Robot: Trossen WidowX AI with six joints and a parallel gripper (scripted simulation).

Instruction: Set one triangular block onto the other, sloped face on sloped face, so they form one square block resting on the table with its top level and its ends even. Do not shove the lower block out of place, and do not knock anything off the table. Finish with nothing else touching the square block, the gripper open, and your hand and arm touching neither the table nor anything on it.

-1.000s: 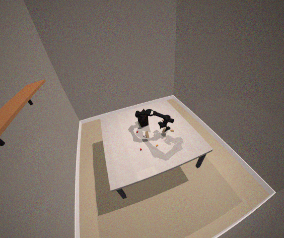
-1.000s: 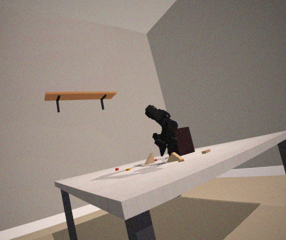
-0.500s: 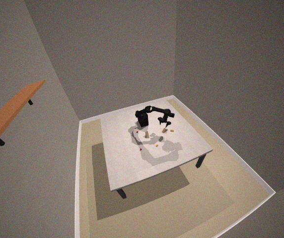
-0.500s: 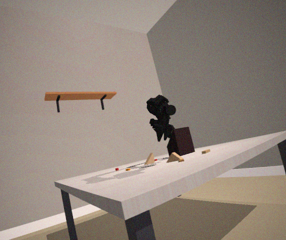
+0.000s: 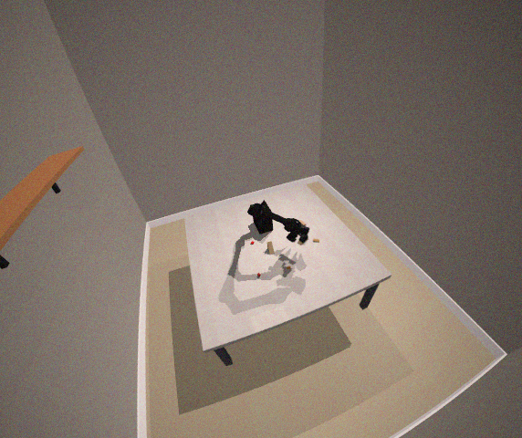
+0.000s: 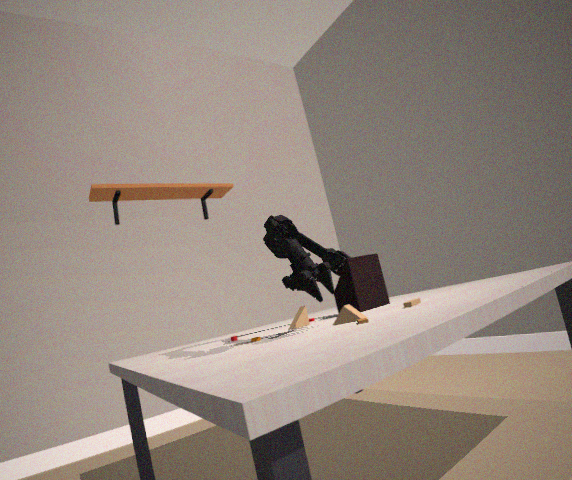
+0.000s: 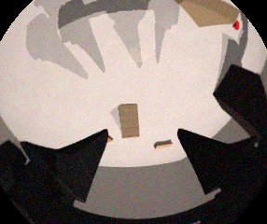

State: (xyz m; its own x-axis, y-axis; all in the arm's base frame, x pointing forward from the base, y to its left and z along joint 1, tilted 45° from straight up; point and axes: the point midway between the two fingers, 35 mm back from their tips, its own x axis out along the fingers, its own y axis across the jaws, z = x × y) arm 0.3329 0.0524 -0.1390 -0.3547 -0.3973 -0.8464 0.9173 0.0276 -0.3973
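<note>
The triangular block is 6 cm to the left of my gripper tip and 6 cm below it. Also, from my gripper tip: orange piece 17 cm ahead, 18 cm to the right, 8 cm below.
</note>
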